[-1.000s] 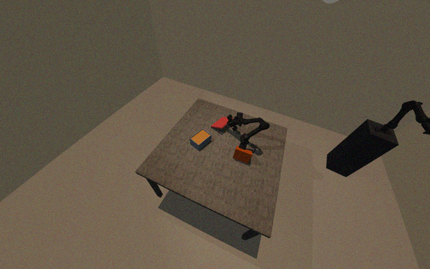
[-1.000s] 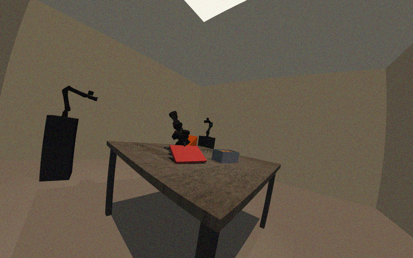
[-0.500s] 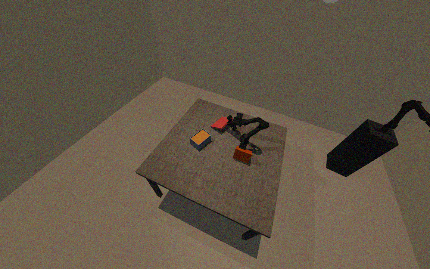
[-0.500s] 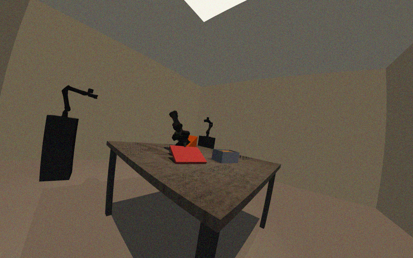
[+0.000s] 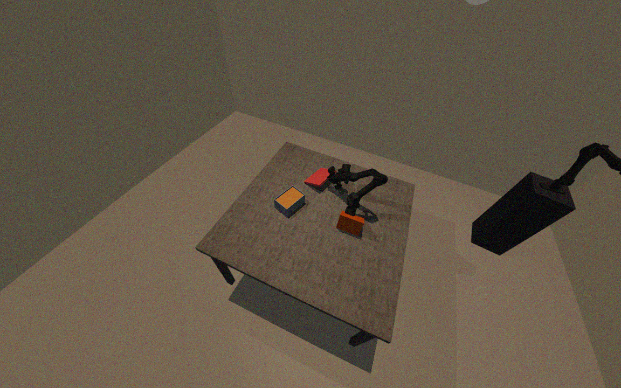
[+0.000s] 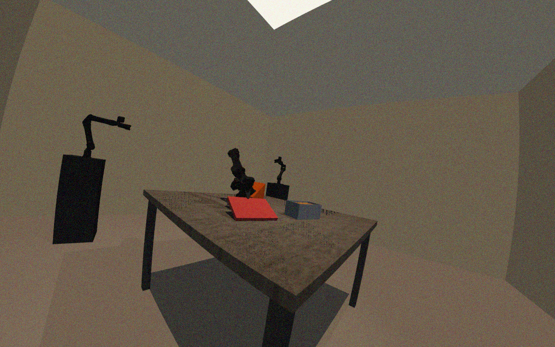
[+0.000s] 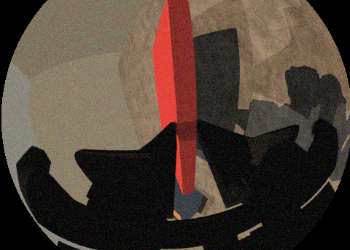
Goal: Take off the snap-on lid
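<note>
My gripper tip is now 70 mm short of the lid, 10 mm to the left of it and 30 mm above it. The rest, counted from my gripper tip: blue-grey storage box: 140 mm ahead, 350 mm to the left, 30 mm below.
</note>
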